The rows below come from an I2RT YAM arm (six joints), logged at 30 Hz.
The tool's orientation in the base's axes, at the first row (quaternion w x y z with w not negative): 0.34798, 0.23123, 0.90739, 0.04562
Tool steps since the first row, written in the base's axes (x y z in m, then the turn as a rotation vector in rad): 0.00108, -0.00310, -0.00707, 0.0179, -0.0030, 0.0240; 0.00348, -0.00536, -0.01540, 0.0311, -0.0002, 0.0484; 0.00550, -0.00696, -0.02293, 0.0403, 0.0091, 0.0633; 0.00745, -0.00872, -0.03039, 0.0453, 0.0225, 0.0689; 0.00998, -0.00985, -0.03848, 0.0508, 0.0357, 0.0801; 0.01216, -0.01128, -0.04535, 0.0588, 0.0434, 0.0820; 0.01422, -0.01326, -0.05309, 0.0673, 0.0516, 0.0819
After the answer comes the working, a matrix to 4 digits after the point.
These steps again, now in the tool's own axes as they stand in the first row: 0.00221, -0.00406, 0.00628, -0.0277, 0.0101, -0.0062; 0.00472, -0.00717, 0.01430, -0.0499, 0.0237, -0.0162; 0.00728, -0.00964, 0.02141, -0.0608, 0.0391, -0.0221; 0.00977, -0.01227, 0.02845, -0.0614, 0.0544, -0.0241; 0.01255, -0.01426, 0.03628, -0.0658, 0.0710, -0.0300; 0.01468, -0.01636, 0.04300, -0.0687, 0.0814, -0.0268; 0.01717, -0.01921, 0.05033, -0.0705, 0.0919, -0.0218
The tool's axes in the first row as the columns of a matrix, in the base's axes (rounded; the answer above uses it unrounded):
-0.6509, 0.3879, 0.6526
0.4514, 0.8889, -0.0781
-0.6104, 0.2437, -0.7537

